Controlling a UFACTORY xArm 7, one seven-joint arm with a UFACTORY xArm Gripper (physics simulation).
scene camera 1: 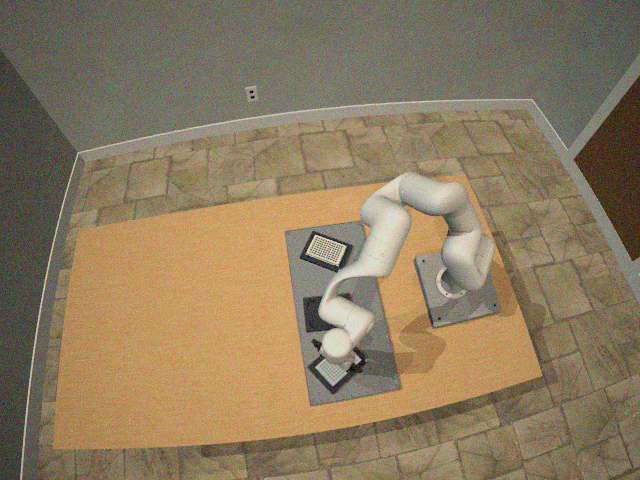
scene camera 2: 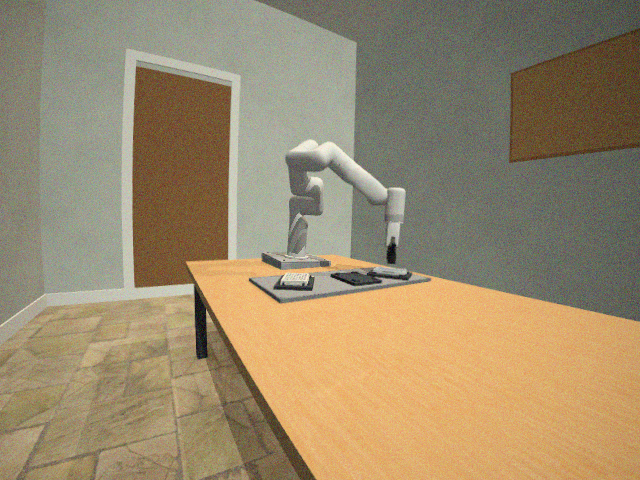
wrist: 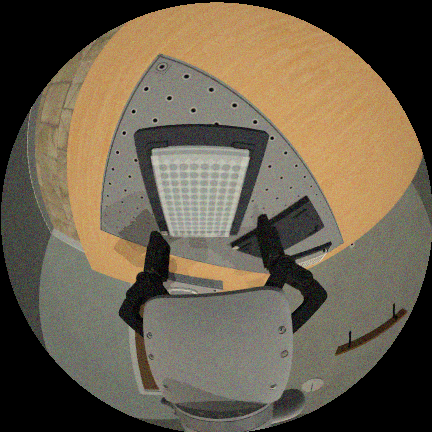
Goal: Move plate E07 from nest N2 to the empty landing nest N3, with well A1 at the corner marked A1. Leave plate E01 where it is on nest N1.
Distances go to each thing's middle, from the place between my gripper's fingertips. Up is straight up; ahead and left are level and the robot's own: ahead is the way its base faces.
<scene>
Right now my hand is 30 mm short of the nest (wrist: 300, 220), 170 mm to the left of it and 50 mm above it.
</scene>
